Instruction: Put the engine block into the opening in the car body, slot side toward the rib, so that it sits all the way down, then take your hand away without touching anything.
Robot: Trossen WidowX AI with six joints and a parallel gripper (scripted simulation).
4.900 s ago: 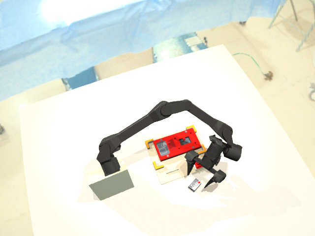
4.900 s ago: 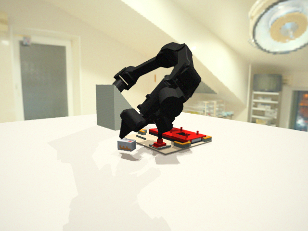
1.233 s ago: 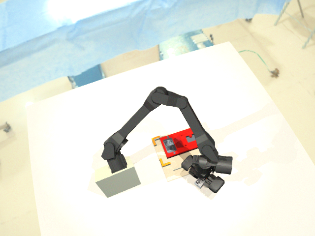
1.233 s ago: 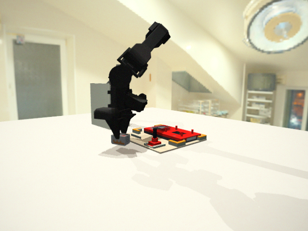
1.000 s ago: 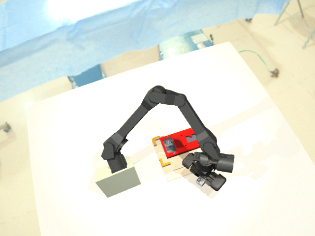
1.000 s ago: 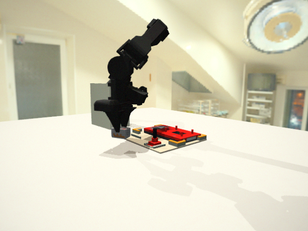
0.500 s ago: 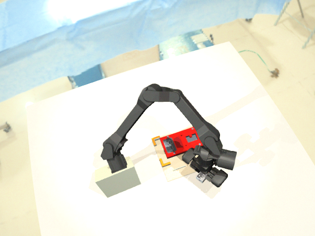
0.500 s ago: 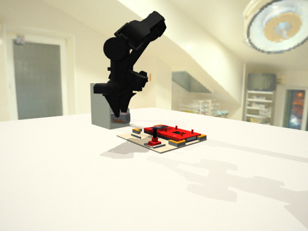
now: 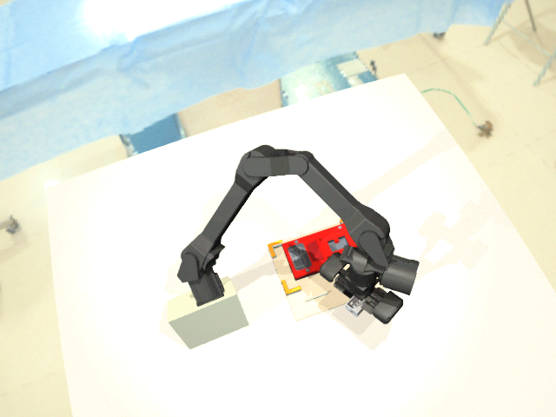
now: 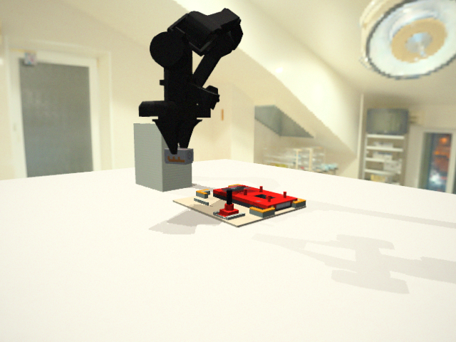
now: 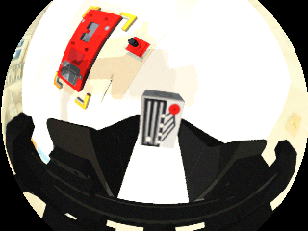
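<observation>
My gripper tip is 110 mm above the black post, 80 mm to the right of it and 60 mm short of it. Round my gripper tip: engine block (10 mm below).
</observation>
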